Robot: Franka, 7 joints.
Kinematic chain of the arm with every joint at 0, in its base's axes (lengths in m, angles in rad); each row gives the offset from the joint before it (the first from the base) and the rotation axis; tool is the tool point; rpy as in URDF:
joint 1: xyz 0 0 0.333 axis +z
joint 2: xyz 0 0 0 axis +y
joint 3: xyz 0 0 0.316 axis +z
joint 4: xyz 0.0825 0 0 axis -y
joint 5: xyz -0.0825 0 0.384 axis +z
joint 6: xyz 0 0 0 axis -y
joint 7: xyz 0.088 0 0 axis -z
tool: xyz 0 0 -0.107 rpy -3.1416 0 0
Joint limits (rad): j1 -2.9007..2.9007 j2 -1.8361..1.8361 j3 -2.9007..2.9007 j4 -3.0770..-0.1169 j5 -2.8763..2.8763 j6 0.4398..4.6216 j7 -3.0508..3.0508
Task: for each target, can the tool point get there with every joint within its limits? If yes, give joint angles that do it. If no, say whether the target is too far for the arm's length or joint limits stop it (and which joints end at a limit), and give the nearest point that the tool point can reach.
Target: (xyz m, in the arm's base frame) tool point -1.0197 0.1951 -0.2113
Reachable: no: too far | nearest point -0.7463 0.1428 -0.0653 | short by 0.314 m
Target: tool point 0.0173 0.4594 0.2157
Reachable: yes | joints 0.2253 0.9670 0.9766 -2.4639 -1.2829 3.4605 -2.5012
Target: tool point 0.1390 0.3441 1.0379
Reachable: yes | joints -0.3952 -0.1356 1.1176 -1.0229 -0.7142 3.5443 0.9490
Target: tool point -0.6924 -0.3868 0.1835
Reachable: yes | joints -2.4507 1.4633 -0.6033 -0.8572 -0.1084 3.6554 0.4949
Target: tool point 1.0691 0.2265 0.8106
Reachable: no: too far | nearest point 0.7690 0.1629 0.6765 | short by 0.335 m
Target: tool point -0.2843 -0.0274 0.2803
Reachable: yes | joints 2.0869 -0.7512 1.7278 -2.8040 -0.9178 1.5068 2.4219
